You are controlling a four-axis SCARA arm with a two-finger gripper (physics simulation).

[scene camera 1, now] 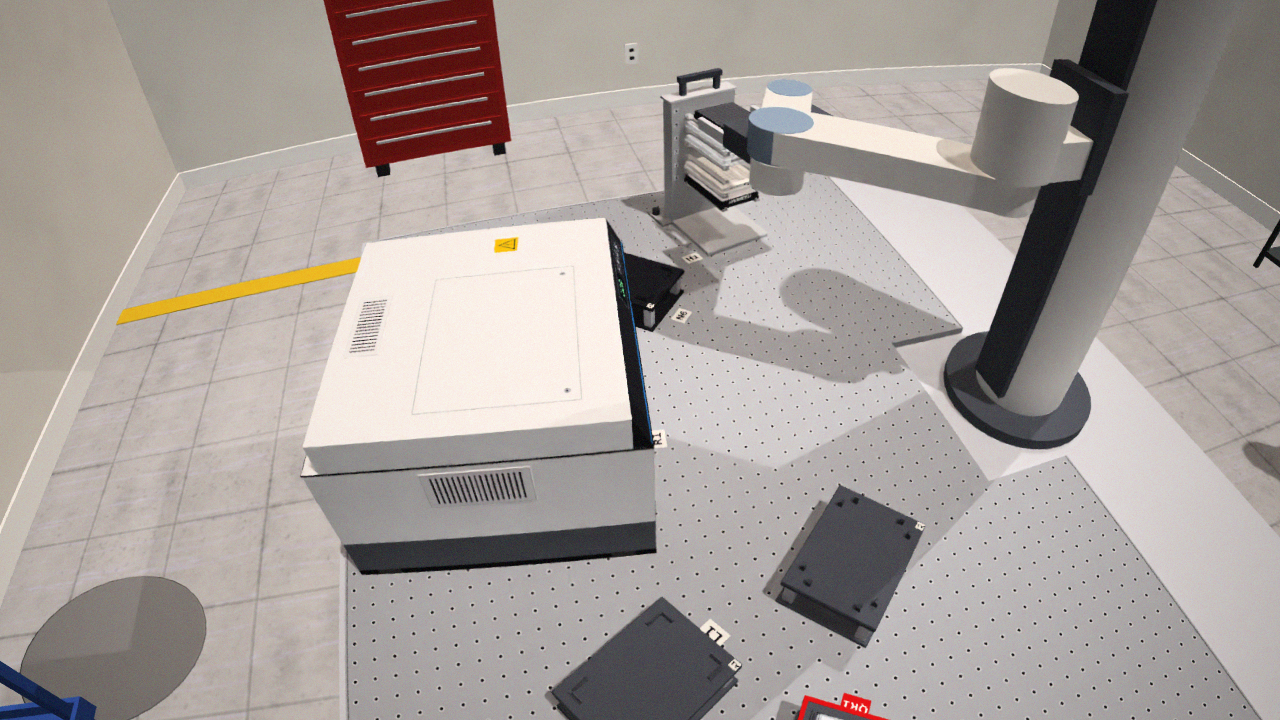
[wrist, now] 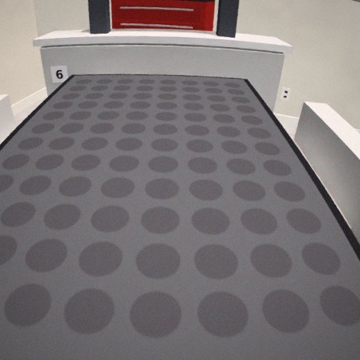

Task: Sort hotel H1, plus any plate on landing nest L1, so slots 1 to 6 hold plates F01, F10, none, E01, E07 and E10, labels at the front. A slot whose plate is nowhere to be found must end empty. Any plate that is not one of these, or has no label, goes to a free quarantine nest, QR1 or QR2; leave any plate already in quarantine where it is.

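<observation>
My gripper (wrist: 153, 119) is shut on a dark grey plate with round wells (scene camera 1: 726, 116) (wrist: 162, 189). The light fingers flank it in the wrist view, and its front label does not show. The plate is level at the top of a grey hotel (scene camera 1: 673, 165) (wrist: 175, 61), facing its back panel near the number 6; I cannot tell whether it touches the slot ledges. Below it the hotel holds several light plates (scene camera 1: 707, 147) and a dark-edged one at the bottom, labels unreadable. The landing nest L1 (scene camera 1: 646, 664) shows no plate. Red-rimmed QR1 (scene camera 1: 808, 706) is cut off.
A large white instrument (scene camera 1: 501, 340) stands at the left of the perforated table. A black nest (scene camera 1: 651, 279) is partly hidden behind it. Another dark nest (scene camera 1: 852, 562) with small pegs stands at front right. The arm's column (scene camera 1: 1065, 295) is at the right, and a red cabinet (scene camera 1: 420, 80) at the back.
</observation>
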